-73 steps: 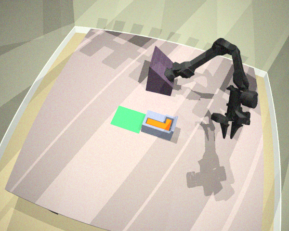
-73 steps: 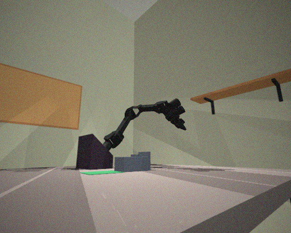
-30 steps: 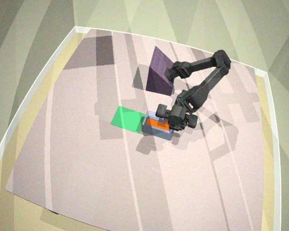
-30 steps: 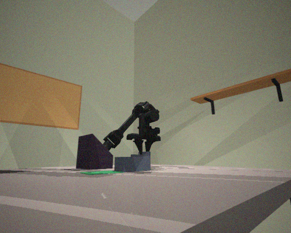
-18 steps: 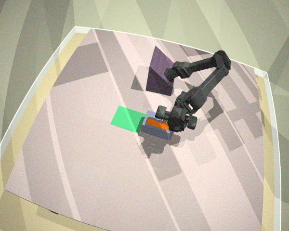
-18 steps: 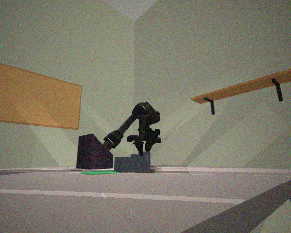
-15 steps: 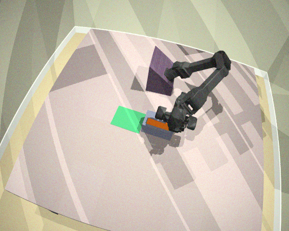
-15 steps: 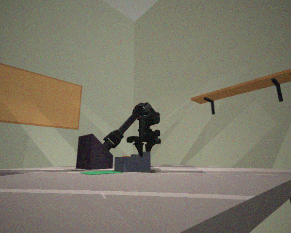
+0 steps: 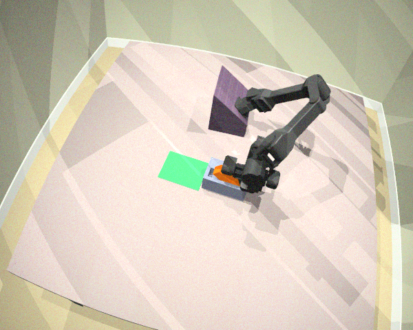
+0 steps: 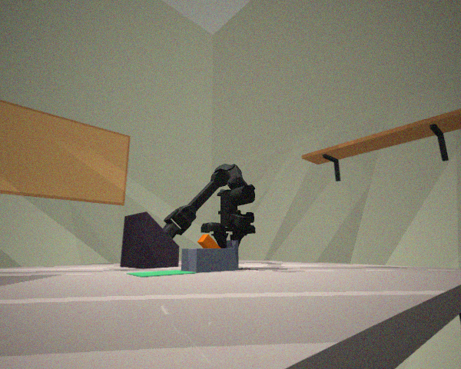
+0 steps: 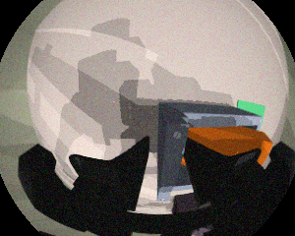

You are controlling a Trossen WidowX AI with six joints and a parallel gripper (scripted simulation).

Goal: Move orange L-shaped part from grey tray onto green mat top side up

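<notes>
Now: the orange L-shaped part 5 cm to the right of my gripper tip, 1 cm behind it and 1 cm above it. Round my gripper tip: green mat: 22 cm to the right, 5 cm below.
</notes>
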